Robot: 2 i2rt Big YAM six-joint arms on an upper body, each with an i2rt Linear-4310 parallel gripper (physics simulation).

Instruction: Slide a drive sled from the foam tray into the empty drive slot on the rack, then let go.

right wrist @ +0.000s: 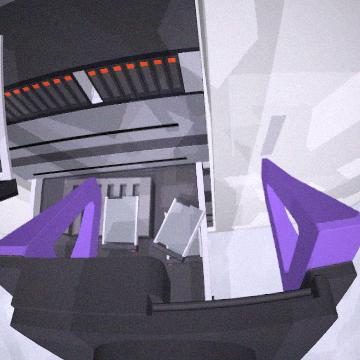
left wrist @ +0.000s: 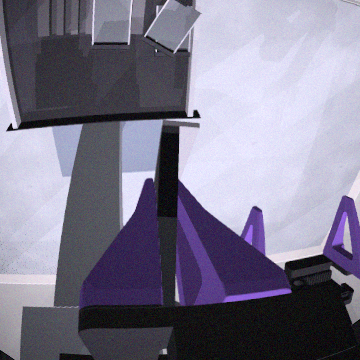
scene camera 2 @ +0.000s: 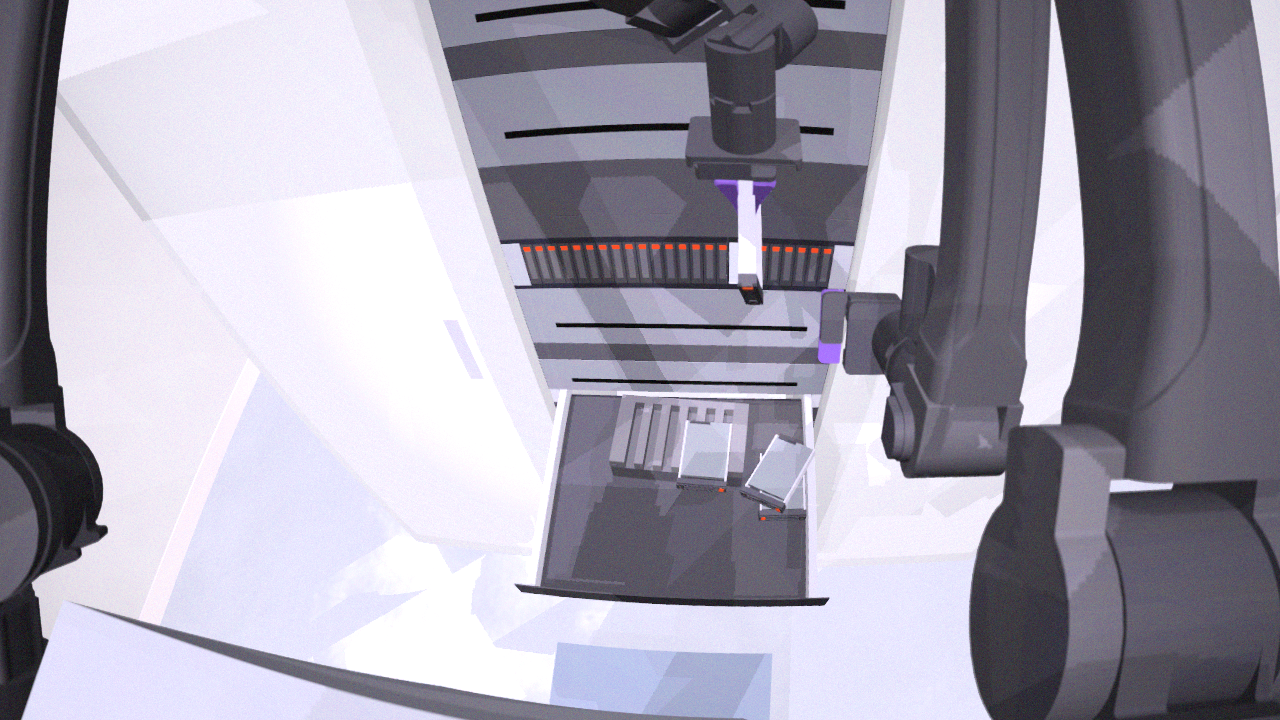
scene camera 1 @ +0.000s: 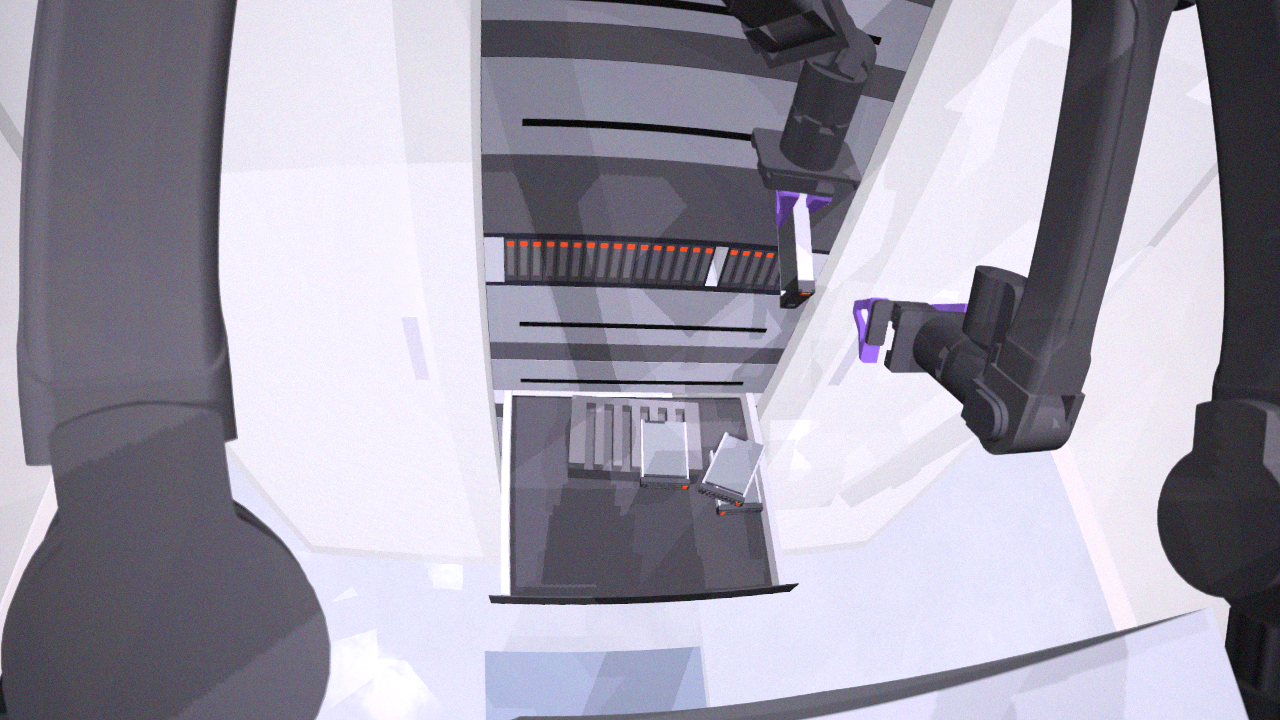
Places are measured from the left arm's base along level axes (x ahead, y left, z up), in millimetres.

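Pixels of known places: left gripper, fingertip midpoint: (left wrist: 160, 187) (scene camera 1: 783, 224); right gripper, fingertip midpoint: (right wrist: 176, 175) (left wrist: 306, 201) (scene camera 2: 877, 301) (scene camera 1: 890, 308).
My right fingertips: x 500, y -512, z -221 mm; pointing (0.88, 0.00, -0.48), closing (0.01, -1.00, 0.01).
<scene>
Ahead of a thing's pixels: the offset from my right fingertips to its middle. "spot": to the spot under its first point.
My left gripper (scene camera 1: 802, 202) (scene camera 2: 745, 189) (left wrist: 160, 187) is shut on a drive sled {34 mm ahead, 129 mm left, 49 mm up} (scene camera 1: 795, 255) (scene camera 2: 750, 237) (left wrist: 168, 170), long and white-sided with a dark, orange-marked front end. The sled is held upright on its narrow side, out in front of the rack's drive row. The empty drive slot (scene camera 1: 716, 266) (right wrist: 88, 87) is a pale gap between orange-tabbed drives; in scene camera 2 the sled overlaps that gap. How far the sled is from the slot cannot be told. The foam tray {114 mm ahead, 220 mm left, 478 mm down} (scene camera 1: 581, 438) (scene camera 2: 631, 438) is below. My right gripper (left wrist: 306, 201) (right wrist: 176, 175) is open and empty, right of the rack.
A flat sled {71 mm ahead, 178 mm left, 452 mm down} (scene camera 1: 665, 447) (scene camera 2: 705, 450) (right wrist: 120, 220) lies over the foam tray. A tilted sled {54 mm ahead, 56 mm left, 476 mm down} (scene camera 1: 733, 465) (scene camera 2: 778, 470) (right wrist: 180, 227) lies on another beside it. The open drawer {spot: 167 mm back, 225 mm left, 481 mm down} (scene camera 1: 644, 598) (scene camera 2: 671, 598) holds them. Pale door panels flank the rack.
</scene>
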